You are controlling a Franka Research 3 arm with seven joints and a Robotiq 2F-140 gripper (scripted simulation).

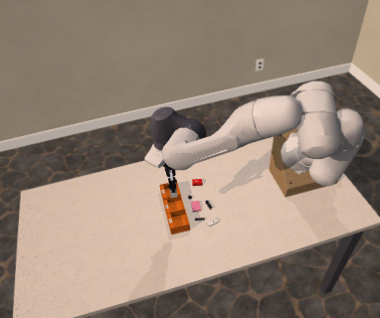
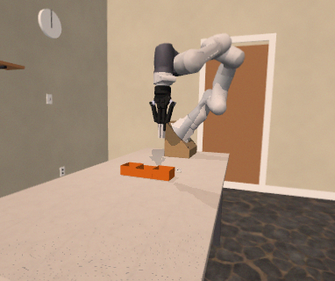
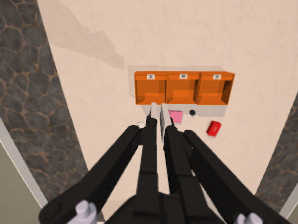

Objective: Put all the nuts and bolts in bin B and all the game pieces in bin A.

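My hand is 8 cm past the black nut, 12 cm to the left of it and 22 cm above it. The rest, counted from my hand: pink square 9 cm behind, 6 cm to the right, 22 cm below; orange bin 7 cm to the right, 20 cm below; white card 15 cm behind, 4 cm to the left, 22 cm below.
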